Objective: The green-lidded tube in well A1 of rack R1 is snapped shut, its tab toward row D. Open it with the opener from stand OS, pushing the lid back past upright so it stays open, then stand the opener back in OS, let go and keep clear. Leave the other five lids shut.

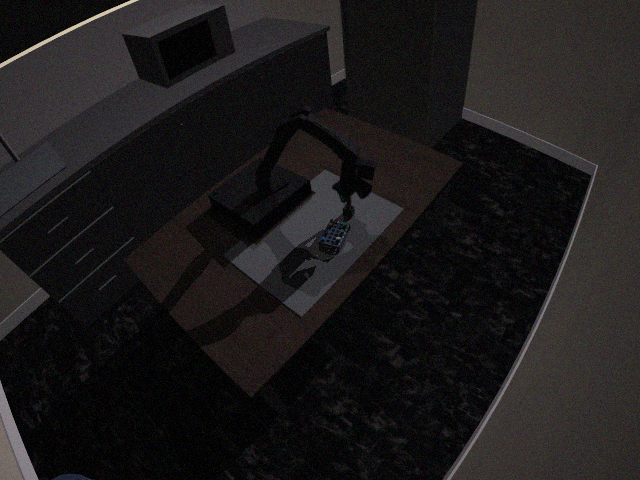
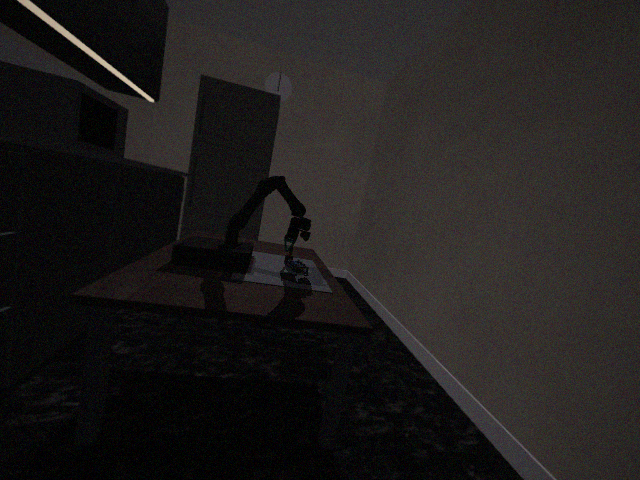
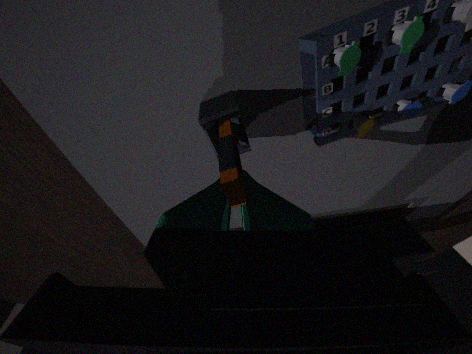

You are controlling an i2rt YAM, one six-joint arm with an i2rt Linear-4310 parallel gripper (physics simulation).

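Where they show: gripper, fingertip midpoint: [image 1: 343,201] [image 2: 286,251] [image 3: 236,176]; arm's base at its link origin: [image 1: 266,191] [image 2: 230,245].
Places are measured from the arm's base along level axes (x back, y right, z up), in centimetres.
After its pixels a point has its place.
Note:
My gripper [image 3: 236,176] {x -26.8, y -21.2, z -1.7 cm} [image 1: 348,210] {x -26.8, y -21.2, z -1.7 cm} [image 2: 288,255] {x -26.8, y -21.2, z -1.7 cm} is shut on the opener [image 3: 229,152] {x -30.1, y -22.3, z -0.1 cm}, a dark upright stick with orange bands. The opener's lower end is at the top of the dark stand OS [image 3: 218,108] {x -30.8, y -22.8, z -4.9 cm}; I cannot tell whether it is clear of the stand. The blue rack R1 [image 3: 309,72] {x -33.7, y -15.2, z -7.6 cm} [image 1: 334,235] {x -36.0, y -8.5, z -5.0 cm} [image 2: 295,270] {x -35.3, y -3.5, z -7.4 cm} stands to the right of the stand. The green-lidded tube in well A1 [image 3: 348,59] {x -35.2, y -15.1, z -3.6 cm} is at the rack's near left corner, and its lid lies flat and shut.
More tubes stand in the rack: a second green lid [image 3: 413,32] {x -37.2, y -11.7, z -3.6 cm}, two blue lids [image 3: 411,106] {x -33.3, y -7.6, z -3.7 cm} [image 3: 459,91] {x -35.0, y -4.1, z -3.6 cm} and a yellow one [image 3: 366,127] {x -31.1, y -10.5, z -3.6 cm}. The rack sits on a grey mat [image 1: 382,211] {x -37.6, y -33.5, z -7.8 cm} on a brown table [image 1: 248,350] {x -53.9, y 44.6, z -8.2 cm}. The arm's base [image 1: 258,196] {x -1.4, y 4.6, z 1.2 cm} is behind.

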